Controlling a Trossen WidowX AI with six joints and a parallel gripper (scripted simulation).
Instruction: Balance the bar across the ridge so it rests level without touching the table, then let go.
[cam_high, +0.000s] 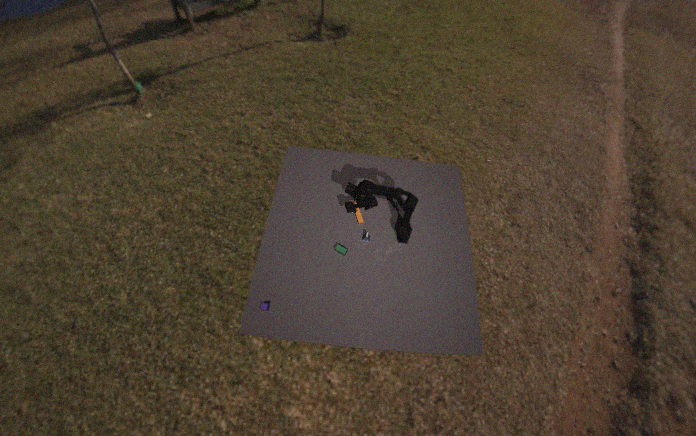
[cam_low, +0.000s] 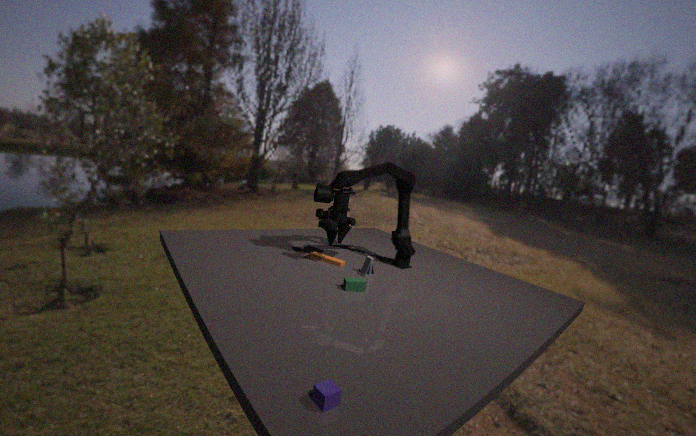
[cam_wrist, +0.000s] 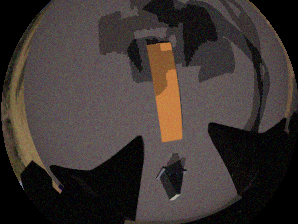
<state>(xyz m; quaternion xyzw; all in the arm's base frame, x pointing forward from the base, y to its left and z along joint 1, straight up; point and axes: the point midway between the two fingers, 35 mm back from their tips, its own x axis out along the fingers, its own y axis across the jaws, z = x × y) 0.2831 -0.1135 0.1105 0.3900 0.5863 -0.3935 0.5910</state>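
The orange bar is 1 cm ahead of my gripper tip, 3 cm to the right of it and 7 cm below it. From my gripper tip the other things lie so: green block: 9 cm ahead, 24 cm to the left, 6 cm below; purple cube: 46 cm ahead, 61 cm to the left, 6 cm below.
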